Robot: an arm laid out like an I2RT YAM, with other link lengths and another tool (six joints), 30 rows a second.
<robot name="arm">
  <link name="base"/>
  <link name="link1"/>
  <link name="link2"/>
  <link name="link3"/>
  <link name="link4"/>
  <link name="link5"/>
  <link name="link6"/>
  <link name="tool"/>
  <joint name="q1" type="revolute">
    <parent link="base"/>
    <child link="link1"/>
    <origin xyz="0 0 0.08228"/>
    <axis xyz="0 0 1"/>
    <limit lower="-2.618" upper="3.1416"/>
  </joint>
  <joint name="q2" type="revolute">
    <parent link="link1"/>
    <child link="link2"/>
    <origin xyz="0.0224 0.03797 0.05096"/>
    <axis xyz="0 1 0"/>
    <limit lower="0" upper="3.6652"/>
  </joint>
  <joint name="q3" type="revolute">
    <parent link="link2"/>
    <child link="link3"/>
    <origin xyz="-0.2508 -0.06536 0"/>
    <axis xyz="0 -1 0"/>
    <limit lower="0" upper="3.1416"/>
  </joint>
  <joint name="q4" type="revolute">
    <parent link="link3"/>
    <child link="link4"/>
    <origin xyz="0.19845 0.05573 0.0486"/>
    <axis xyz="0 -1 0"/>
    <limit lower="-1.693" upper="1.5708"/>
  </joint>
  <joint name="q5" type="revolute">
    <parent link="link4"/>
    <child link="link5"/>
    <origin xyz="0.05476 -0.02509 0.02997"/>
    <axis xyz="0 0 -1"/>
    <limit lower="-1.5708" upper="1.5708"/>
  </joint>
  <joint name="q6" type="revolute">
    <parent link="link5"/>
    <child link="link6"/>
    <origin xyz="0.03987 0 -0.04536"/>
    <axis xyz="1 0 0"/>
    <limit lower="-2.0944" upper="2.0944"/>
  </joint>
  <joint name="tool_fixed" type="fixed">
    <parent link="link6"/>
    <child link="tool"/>
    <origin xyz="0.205 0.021 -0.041" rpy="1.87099 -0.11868 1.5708"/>
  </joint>
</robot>
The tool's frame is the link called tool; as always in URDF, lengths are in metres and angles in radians.
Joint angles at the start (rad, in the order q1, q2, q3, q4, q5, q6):
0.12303 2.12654 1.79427 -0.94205 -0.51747 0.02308
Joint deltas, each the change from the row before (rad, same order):
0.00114 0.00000 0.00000 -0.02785 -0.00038 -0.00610
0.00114 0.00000 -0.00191 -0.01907 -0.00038 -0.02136
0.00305 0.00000 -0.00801 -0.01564 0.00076 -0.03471
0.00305 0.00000 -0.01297 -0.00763 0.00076 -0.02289
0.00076 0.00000 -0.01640 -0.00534 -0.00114 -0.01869
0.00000 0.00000 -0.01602 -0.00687 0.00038 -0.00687
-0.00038 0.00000 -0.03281 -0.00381 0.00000 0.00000
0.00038 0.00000 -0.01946 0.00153 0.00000 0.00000
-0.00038 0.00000 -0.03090 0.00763 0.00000 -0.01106
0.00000 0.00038 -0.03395 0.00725 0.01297 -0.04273
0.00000 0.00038 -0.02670 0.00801 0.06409 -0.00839
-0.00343 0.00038 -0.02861 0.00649 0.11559 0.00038
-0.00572 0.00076 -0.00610 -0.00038 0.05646 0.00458
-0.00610 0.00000 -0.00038 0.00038 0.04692 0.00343
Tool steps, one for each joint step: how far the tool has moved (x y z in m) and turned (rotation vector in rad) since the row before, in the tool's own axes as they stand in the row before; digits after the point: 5 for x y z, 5 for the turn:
0.00000 -0.00754 0.00099 0.02460 -0.00062 0.00724
-0.00079 -0.00599 0.00122 0.01871 -0.00513 -0.01090
-0.00156 -0.00712 0.00280 0.02191 -0.00964 -0.02379
-0.00135 -0.00617 0.00355 0.01933 -0.00589 -0.01419
-0.00159 -0.00623 0.00371 0.01930 -0.00218 -0.00831
-0.00150 -0.00626 0.00350 0.01987 0.00030 0.00457
-0.00248 -0.00991 0.00670 0.03162 0.00446 0.01792
-0.00141 -0.00489 0.00403 0.01576 0.00210 0.00829
-0.00309 -0.00652 0.00612 0.02003 -0.00029 0.00091
-0.00770 -0.00801 0.00721 0.02364 -0.02108 -0.02434
-0.01790 -0.00587 0.00604 0.01870 -0.06068 0.01909
-0.03078 -0.00744 0.00594 0.02316 -0.10632 0.04544
-0.01547 -0.00196 0.00151 0.00685 -0.05022 0.02828
-0.01309 0.00012 0.00000 -0.00033 -0.04211 0.02282

